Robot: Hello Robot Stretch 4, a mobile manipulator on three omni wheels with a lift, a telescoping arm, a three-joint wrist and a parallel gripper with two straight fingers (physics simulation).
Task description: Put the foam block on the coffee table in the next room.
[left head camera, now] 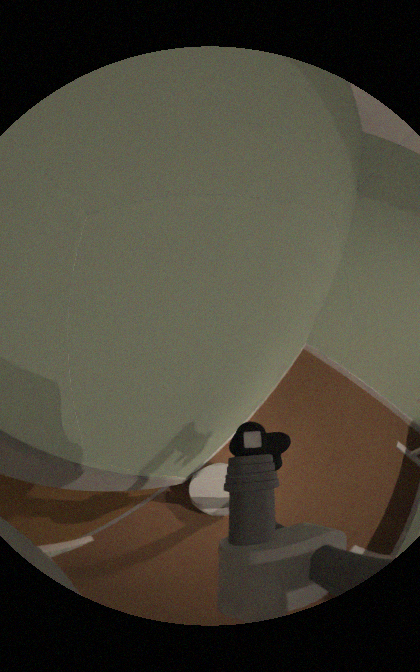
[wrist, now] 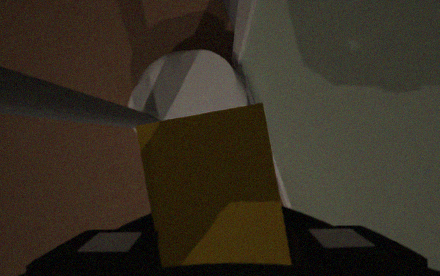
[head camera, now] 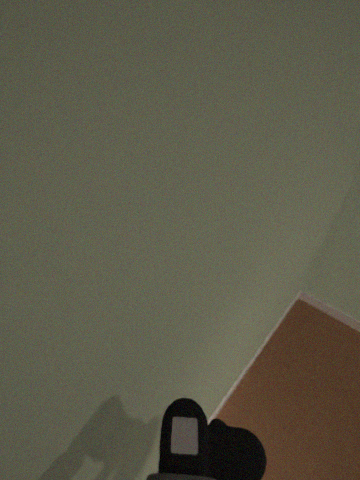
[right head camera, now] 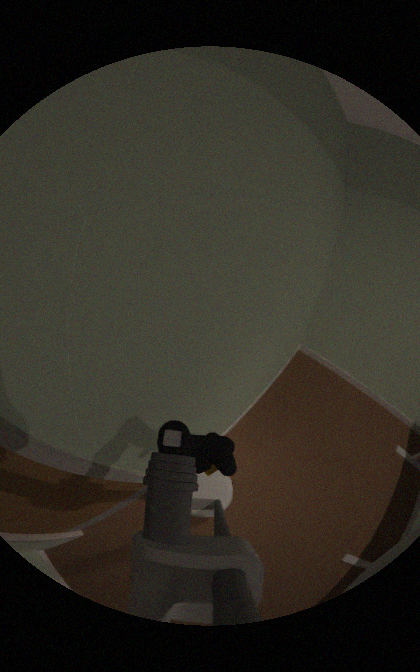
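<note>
The yellow foam block (wrist: 210,165) is between the fingers of my gripper (wrist: 223,224) (head camera: 207,450), which is shut on it. The block is tilted a little in the wrist view and covers the middle of that view. In the right head view, a small yellow corner of the block (right head camera: 211,470) shows below the black fingers; the rest is hidden. The block is held above the floor, close to a green wall. The coffee table cannot be made out in these views.
A green wall (head camera: 150,200) (left head camera: 200,275) (wrist: 350,150) stands close in front and meets another wall at the right. A round white shape (left head camera: 207,487) (wrist: 205,85) is low beneath the gripper. A pale floor strip (left head camera: 125,511) crosses the brown floor (left head camera: 330,425) at lower left.
</note>
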